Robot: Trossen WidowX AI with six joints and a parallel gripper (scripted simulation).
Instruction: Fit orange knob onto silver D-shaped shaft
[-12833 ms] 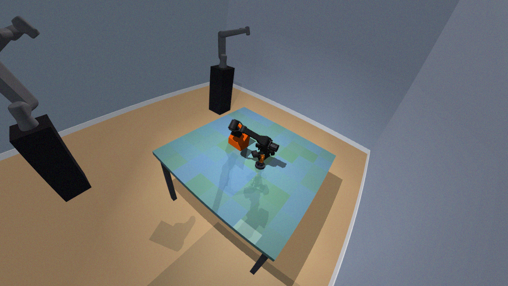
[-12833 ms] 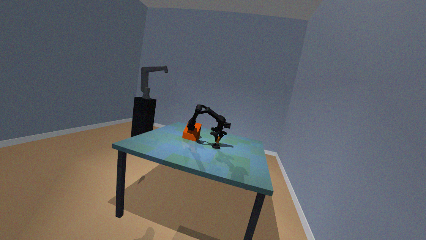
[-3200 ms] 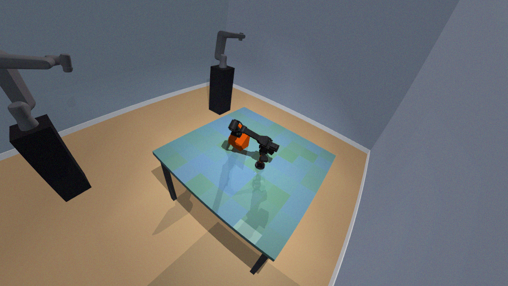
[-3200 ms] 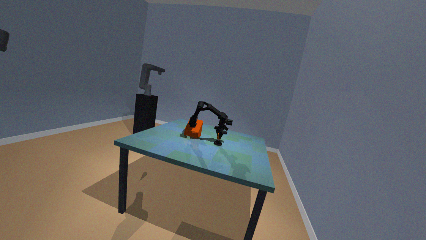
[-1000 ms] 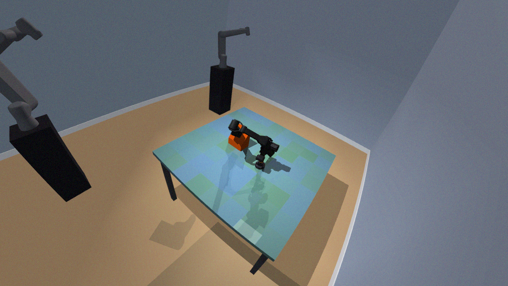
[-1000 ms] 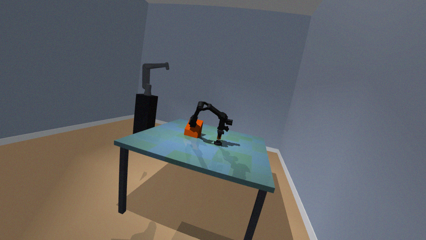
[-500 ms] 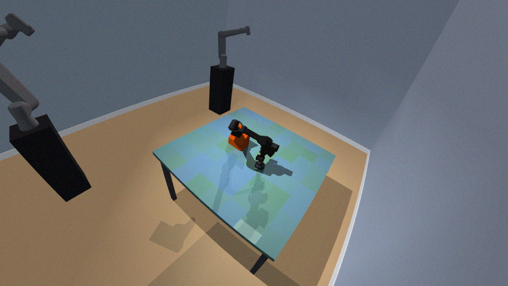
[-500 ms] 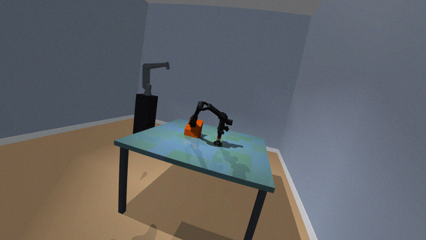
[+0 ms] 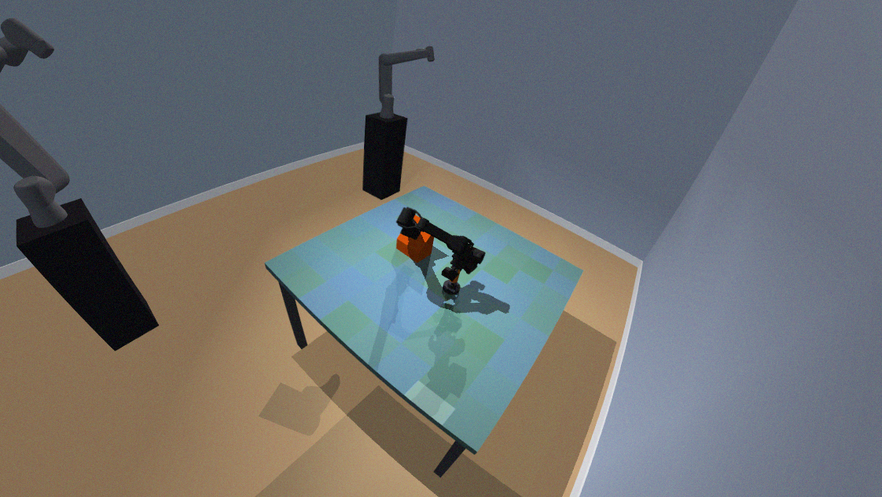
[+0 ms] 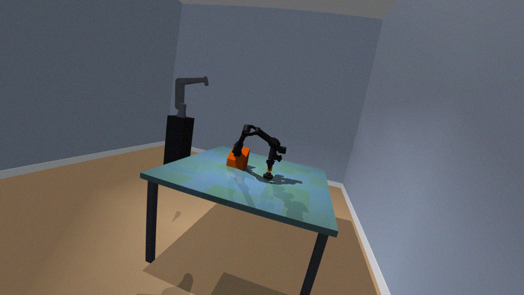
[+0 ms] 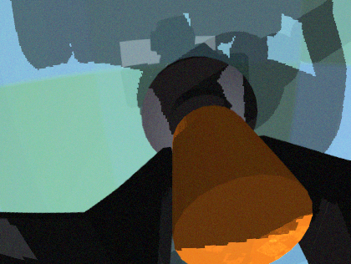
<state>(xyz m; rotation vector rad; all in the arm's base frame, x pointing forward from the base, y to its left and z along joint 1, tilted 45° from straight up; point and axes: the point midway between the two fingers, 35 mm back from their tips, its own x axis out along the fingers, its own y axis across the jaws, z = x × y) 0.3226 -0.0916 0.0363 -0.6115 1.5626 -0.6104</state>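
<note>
Now: gripper tip 30 mm below the orange knob. Also, from my gripper tip: pedestal: 40 mm below.
</note>
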